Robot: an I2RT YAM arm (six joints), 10 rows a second.
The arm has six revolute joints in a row. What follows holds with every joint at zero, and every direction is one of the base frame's.
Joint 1 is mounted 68.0 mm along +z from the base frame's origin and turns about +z.
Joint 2 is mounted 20.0 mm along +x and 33.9 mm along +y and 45.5 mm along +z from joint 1 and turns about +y.
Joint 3 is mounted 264.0 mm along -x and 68.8 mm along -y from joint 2 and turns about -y.
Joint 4 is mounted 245.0 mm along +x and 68.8 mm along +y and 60.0 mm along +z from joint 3 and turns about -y.
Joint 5 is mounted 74.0 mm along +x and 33.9 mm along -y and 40.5 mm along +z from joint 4 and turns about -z.
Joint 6 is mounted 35.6 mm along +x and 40.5 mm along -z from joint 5 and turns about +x.
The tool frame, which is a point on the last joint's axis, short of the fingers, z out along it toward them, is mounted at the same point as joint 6; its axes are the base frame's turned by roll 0.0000, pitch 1.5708 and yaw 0.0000 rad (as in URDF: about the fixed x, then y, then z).
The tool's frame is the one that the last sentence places.
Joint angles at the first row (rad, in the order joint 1, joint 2, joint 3, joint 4, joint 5, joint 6):
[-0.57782 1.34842 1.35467 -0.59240 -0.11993 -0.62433]
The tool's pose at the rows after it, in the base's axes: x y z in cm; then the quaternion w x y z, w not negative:
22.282 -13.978 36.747 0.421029 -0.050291 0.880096 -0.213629
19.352 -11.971 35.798 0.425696 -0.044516 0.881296 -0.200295
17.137 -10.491 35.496 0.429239 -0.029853 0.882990 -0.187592
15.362 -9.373 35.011 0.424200 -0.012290 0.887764 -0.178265
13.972 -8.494 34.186 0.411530 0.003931 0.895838 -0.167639
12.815 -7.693 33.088 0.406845 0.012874 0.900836 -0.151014
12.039 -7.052 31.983 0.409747 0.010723 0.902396 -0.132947
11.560 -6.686 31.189 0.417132 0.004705 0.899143 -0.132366
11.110 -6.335 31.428 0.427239 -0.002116 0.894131 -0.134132
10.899 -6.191 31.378 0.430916 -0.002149 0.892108 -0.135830
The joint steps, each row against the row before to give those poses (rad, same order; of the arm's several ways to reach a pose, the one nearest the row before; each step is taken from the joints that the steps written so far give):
[-0.00112 -0.12832 -0.10518 -0.03082 -0.01844 0.00485]
[0.00054 -0.13856 -0.11432 -0.02992 -0.01833 0.02298]
[-0.00011 -0.09999 -0.05406 -0.05157 -0.00873 0.03726]
[-0.00069 -0.07746 -0.04010 -0.05577 0.00627 0.03405]
[0.00069 -0.06010 -0.03864 -0.05628 0.01036 0.02857]
[-0.00092 -0.05964 -0.05123 -0.03386 -0.01472 0.02358]
[-0.00036 -0.05059 -0.05260 -0.01027 -0.03324 0.00924]
[-0.00002 -0.04183 -0.04522 0.01700 -0.01264 -0.00562]
[0.00048 -0.02673 -0.00076 -0.00447 -0.01177 -0.00613]
[0.00029 -0.01462 -0.00697 0.00164 -0.00039 0.00168]

